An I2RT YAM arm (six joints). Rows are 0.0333 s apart.
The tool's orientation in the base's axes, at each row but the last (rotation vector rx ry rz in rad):
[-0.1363, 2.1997, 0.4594]
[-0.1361, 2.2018, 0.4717]
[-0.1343, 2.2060, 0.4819]
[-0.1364, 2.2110, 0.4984]
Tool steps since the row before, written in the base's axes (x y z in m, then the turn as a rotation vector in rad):
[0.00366, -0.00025, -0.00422, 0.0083, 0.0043, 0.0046]
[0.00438, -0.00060, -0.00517, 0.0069, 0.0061, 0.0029]
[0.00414, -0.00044, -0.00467, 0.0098, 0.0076, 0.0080]
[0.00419, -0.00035, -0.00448, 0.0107, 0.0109, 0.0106]
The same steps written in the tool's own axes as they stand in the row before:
[0.00099, -0.00234, 0.00498, -0.0085, 0.0031, 0.0052]
[0.00123, -0.00317, 0.00589, -0.0062, 0.0047, 0.0058]
[0.00096, -0.00285, 0.00549, -0.0118, 0.0068, 0.0056]
[0.00074, -0.00280, 0.00542, -0.0142, 0.0104, 0.0061]

